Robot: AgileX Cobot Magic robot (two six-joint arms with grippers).
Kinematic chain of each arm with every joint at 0, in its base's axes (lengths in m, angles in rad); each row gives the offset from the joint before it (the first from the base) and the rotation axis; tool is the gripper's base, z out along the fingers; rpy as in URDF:
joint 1: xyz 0 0 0.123 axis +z
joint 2: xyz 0 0 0 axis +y
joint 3: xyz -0.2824 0 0.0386 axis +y
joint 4: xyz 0.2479 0 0.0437 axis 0.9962 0 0.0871
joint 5: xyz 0 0 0 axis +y
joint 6: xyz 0.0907 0 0.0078 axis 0.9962 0 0.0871
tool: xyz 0 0 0 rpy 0 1.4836 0
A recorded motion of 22 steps. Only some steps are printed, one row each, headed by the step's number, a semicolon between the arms.
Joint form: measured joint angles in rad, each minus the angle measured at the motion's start. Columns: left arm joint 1, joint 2, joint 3, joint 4, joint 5, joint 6; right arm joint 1, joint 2, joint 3, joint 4, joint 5, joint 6.
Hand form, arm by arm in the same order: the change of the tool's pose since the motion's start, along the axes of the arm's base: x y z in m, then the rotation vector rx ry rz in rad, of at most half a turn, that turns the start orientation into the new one. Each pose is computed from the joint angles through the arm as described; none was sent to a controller.
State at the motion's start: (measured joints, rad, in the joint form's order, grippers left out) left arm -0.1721 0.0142 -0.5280 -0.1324 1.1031 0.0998; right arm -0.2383 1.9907 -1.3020 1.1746 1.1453 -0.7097
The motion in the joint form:
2: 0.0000 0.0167 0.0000 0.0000 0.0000 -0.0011; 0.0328 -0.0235 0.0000 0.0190 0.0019 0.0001
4: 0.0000 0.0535 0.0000 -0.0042 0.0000 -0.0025; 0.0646 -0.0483 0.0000 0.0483 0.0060 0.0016
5: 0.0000 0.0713 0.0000 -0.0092 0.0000 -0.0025; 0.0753 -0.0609 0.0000 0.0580 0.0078 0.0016
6: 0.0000 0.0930 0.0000 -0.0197 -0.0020 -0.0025; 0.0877 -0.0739 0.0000 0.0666 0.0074 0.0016
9: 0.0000 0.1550 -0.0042 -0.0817 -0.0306 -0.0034; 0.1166 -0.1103 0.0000 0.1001 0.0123 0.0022
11: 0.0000 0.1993 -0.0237 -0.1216 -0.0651 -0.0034; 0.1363 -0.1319 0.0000 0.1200 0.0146 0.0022
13: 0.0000 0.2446 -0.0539 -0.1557 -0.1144 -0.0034; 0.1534 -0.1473 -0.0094 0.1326 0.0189 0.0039
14: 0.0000 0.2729 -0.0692 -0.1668 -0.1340 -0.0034; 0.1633 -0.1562 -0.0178 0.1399 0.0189 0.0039
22: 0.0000 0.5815 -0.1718 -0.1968 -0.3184 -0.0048; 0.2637 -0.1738 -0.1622 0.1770 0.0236 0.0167
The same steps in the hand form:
2: 0.0026 -0.0005 0.0001 0.0019 0.0167 0.0005; -0.0006 0.0137 0.0103 0.0114 -0.0258 0.0236
4: 0.0083 -0.0018 0.0002 0.0036 0.0540 -0.0010; -0.0018 0.0272 0.0217 0.0337 -0.0528 0.0421
5: 0.0110 -0.0027 0.0003 0.0025 0.0722 -0.0037; -0.0028 0.0319 0.0272 0.0406 -0.0662 0.0492
6: 0.0143 -0.0041 0.0004 -0.0031 0.0932 -0.0089; -0.0040 0.0370 0.0327 0.0456 -0.0802 0.0571
9: 0.0241 -0.0105 0.0038 -0.0544 0.1323 -0.0347; -0.0077 0.0496 0.0489 0.0719 -0.1189 0.0732
11: 0.0310 -0.0145 0.0117 -0.0941 0.1300 -0.0471; -0.0105 0.0578 0.0585 0.0880 -0.1420 0.0855
13: 0.0386 -0.0178 0.0236 -0.1348 0.1035 -0.0527; -0.0120 0.0648 0.0676 0.0995 -0.1652 0.1003
14: 0.0435 -0.0191 0.0288 -0.1479 0.0996 -0.0528; -0.0125 0.0687 0.0737 0.1044 -0.1828 0.1076
22: 0.1093 -0.0292 0.0528 -0.1915 0.1334 -0.0056; -0.0083 0.1074 0.1222 0.1409 -0.3306 0.1997

